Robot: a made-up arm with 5 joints. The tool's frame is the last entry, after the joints.
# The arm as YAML. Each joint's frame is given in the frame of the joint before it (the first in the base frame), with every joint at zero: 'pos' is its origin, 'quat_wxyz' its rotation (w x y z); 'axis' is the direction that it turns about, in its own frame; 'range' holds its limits. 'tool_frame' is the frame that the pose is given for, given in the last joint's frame.
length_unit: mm
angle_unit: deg
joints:
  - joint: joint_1
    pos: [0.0, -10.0, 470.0]
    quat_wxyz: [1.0, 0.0, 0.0, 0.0]
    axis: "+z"
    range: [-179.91, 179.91]
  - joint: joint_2
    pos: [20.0, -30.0, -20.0]
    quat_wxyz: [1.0, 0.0, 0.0, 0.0]
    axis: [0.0, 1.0, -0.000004]
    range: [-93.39, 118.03]
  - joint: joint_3
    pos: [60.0, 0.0, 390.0]
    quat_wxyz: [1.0, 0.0, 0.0, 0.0]
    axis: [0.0, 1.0, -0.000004]
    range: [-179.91, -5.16]
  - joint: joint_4
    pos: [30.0, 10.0, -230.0]
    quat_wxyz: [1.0, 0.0, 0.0, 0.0]
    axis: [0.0, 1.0, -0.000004]
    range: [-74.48, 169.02]
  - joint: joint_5
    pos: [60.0, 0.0, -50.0]
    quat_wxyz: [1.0, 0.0, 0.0, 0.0]
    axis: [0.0, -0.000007, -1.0]
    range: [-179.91, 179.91]
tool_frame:
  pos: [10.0, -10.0, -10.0]
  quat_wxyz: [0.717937, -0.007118, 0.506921, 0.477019]
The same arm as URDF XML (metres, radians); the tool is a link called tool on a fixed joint. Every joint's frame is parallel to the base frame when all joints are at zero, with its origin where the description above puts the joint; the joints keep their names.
<robot name="arm">
  <joint name="joint_1" type="revolute">
    <parent link="base"/>
    <child link="link1"/>
    <origin xyz="0 -0.01 0.47" rpy="0 0 0"/>
    <axis xyz="0 0 1"/>
    <limit lower="-3.14" upper="3.14"/>
  </joint>
  <joint name="joint_2" type="revolute">
    <parent link="link1"/>
    <child link="link2"/>
    <origin xyz="0.02 -0.03 -0.02" rpy="0 0 0"/>
    <axis xyz="0 1 0"/>
    <limit lower="-1.63" upper="2.06"/>
  </joint>
  <joint name="joint_3" type="revolute">
    <parent link="link2"/>
    <child link="link3"/>
    <origin xyz="0.06 0 0.39" rpy="0 0 0"/>
    <axis xyz="0 1 0"/>
    <limit lower="-3.14" upper="-0.0901"/>
  </joint>
  <joint name="joint_4" type="revolute">
    <parent link="link3"/>
    <child link="link4"/>
    <origin xyz="0.03 0.01 -0.23" rpy="0 0 0"/>
    <axis xyz="0 1 0"/>
    <limit lower="-1.2999" upper="2.95"/>
  </joint>
  <joint name="joint_5" type="revolute">
    <parent link="link4"/>
    <child link="link5"/>
    <origin xyz="0.06 0 -0.05" rpy="0 0 0"/>
    <axis xyz="0 0 -1"/>
    <limit lower="-3.14" upper="3.14"/>
  </joint>
  <joint name="tool_joint" type="fixed">
    <parent link="link5"/>
    <child link="tool"/>
    <origin xyz="0.01 -0.01 -0.01" rpy="0.7723 0.8252 1.5251"/>
  </joint>
  <link name="base"/>
  <link name="link1"/>
  <link name="link2"/>
  <link name="link3"/>
  <link name="link4"/>
  <link name="link5"/>
  <link name="tool"/>
</robot>

